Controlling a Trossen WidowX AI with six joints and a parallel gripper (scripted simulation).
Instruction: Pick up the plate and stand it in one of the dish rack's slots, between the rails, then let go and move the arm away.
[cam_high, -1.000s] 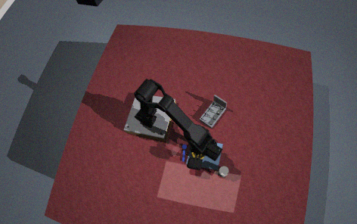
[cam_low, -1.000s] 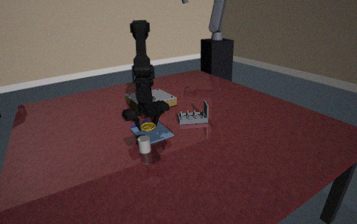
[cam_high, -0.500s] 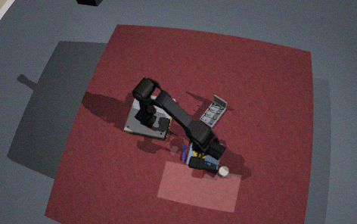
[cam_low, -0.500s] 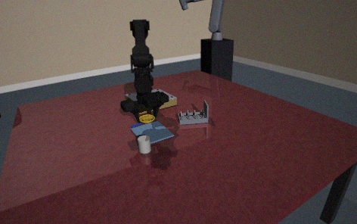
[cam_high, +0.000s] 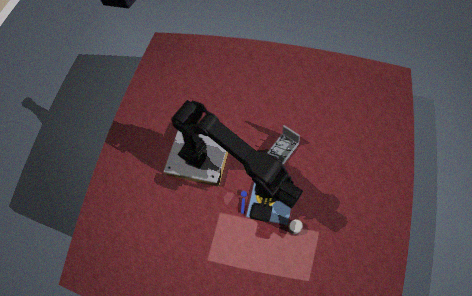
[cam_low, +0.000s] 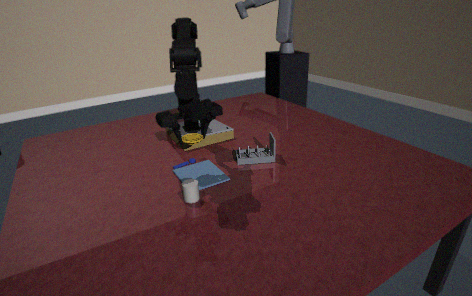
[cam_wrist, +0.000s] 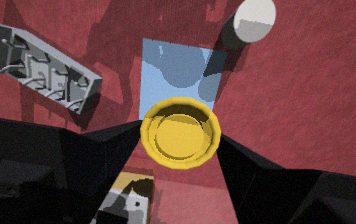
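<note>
My gripper tip is now 30 mm past the grey dish rack, 210 mm to the right of it and 90 mm above it. Round my gripper tip: blue spoon: 90 mm behind, 10 mm to the right, 110 mm below; yellow plate: 10 mm above; blue mat: 10 mm ahead, 10 mm to the left, 110 mm below.
</note>
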